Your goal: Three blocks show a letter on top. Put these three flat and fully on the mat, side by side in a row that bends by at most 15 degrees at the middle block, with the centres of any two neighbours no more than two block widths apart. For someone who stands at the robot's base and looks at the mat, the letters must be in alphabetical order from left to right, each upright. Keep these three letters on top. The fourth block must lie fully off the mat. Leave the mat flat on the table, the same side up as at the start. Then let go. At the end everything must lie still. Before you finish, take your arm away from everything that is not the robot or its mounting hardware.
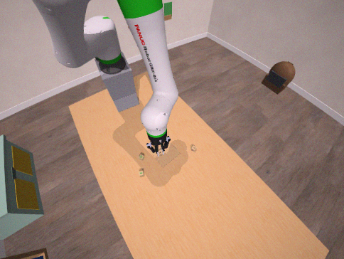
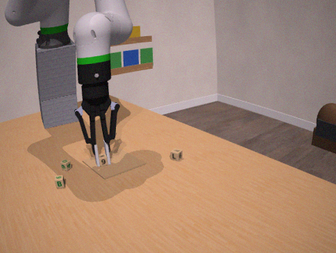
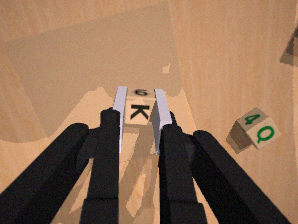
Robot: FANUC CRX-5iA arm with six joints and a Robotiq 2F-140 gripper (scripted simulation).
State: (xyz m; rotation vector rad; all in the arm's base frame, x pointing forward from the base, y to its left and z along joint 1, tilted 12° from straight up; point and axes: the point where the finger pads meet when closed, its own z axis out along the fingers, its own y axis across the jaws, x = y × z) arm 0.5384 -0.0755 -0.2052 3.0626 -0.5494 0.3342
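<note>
The thin tan mat lies 40 mm below my hand, 30 mm to the left of it and 10 mm ahead of it.
</note>
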